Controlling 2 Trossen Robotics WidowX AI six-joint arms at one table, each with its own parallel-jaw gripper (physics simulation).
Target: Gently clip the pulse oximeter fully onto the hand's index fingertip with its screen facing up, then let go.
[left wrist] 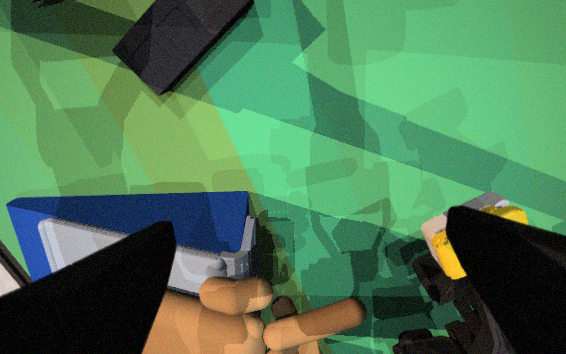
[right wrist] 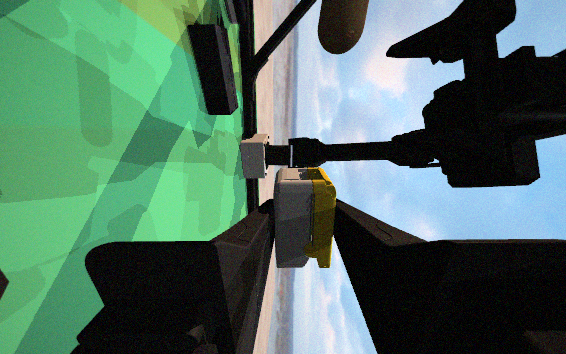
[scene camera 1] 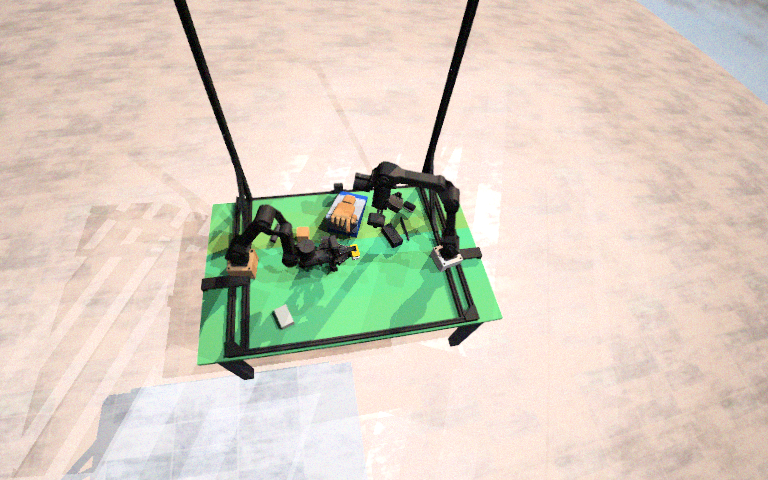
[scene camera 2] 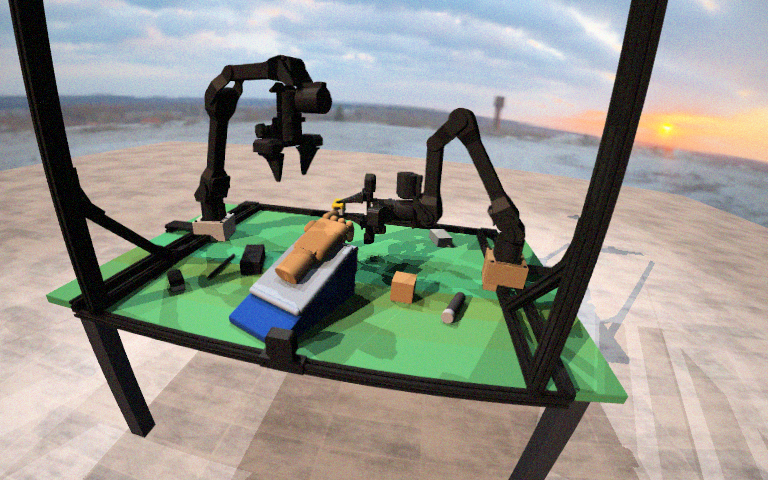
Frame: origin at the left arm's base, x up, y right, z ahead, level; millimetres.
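Seen in the pictures: left gripper, fingertip midpoint: (left wrist: 311,227) (right wrist: 390,93) (scene camera 2: 291,178); right gripper, fingertip midpoint: (right wrist: 302,205) (scene camera 1: 354,250) (scene camera 2: 338,207); left arm's base at its link origin: (right wrist: 266,155) (scene camera 1: 448,253) (scene camera 2: 213,217); right arm's base at its link origin: (scene camera 1: 240,259) (scene camera 2: 506,257).
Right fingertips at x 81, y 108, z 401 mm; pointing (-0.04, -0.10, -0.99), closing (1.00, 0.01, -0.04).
Note:
Offsets run from my right fingertips to a thing's top centre.
The pulse oximeter {dz +2, dx +19, dy -7 mm} (scene camera 1: 355,252) (scene camera 2: 338,203) (left wrist: 451,259) (right wrist: 295,220), yellow and grey-white, is held in the air by my right gripper (right wrist: 302,205), which is shut on its sides. Its yellow part is uppermost; its screen cannot be made out. The tan hand (scene camera 1: 342,210) (scene camera 2: 314,249) lies palm down on a tilted rest. Its extended index finger (left wrist: 315,322) (right wrist: 342,25) is apart from the oximeter, with a gap between them in both wrist views. My left gripper (scene camera 2: 291,176) (left wrist: 311,227) is open and empty, high above the table, pointing down.
The blue wedge (scene camera 2: 254,319) (left wrist: 200,212) with its grey top bears the hand. An orange block {dz +163, dx -90, dy +216 mm} (scene camera 1: 303,232) (scene camera 2: 403,287), a dark cylinder {dz +270, dx -112, dy +276 mm} (scene camera 2: 454,305), a black box {dz -219, dx -105, dy +85 mm} (scene camera 2: 252,259) (left wrist: 180,40) (right wrist: 215,70), a thin pen {dz -299, dx -130, dy +112 mm} (scene camera 2: 220,266) and a pale box {dz +335, dx -110, dy -124 mm} (scene camera 1: 283,316) (scene camera 2: 440,237) lie around it.

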